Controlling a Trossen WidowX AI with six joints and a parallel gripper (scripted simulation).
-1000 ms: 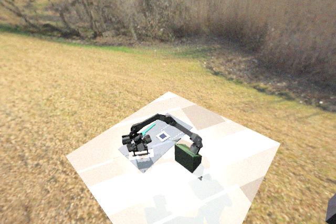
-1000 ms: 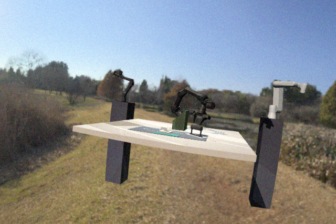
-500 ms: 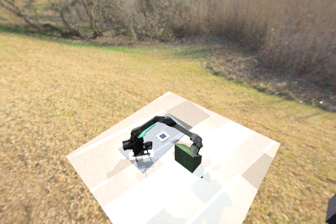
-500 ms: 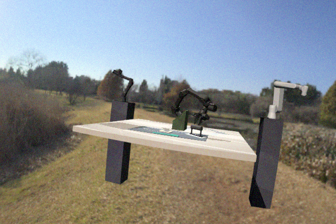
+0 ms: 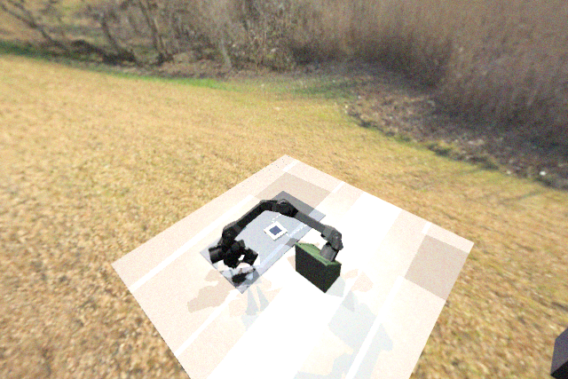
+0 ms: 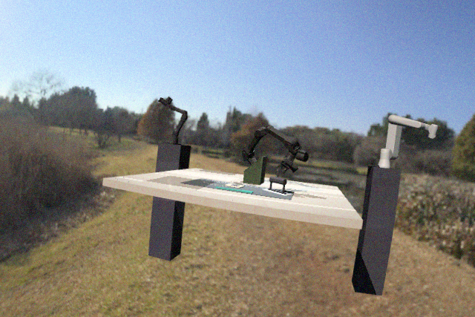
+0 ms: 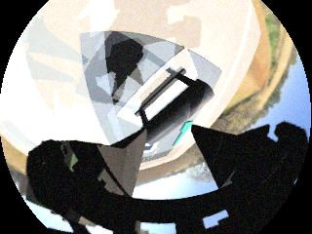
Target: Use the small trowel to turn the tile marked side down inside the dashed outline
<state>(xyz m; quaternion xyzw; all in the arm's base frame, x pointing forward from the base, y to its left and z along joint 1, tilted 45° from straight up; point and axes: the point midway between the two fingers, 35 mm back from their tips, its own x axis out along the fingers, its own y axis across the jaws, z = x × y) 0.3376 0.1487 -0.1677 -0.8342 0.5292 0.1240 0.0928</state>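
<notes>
The grey mat lies 210 mm to the right of my gripper tip, 110 mm below it and 50 mm ahead of it. Round my gripper tip: tile (250 mm to the right, 90 mm below, 20 mm ahead); teal trowel (190 mm to the right, 190 mm ahead, 90 mm below).
</notes>
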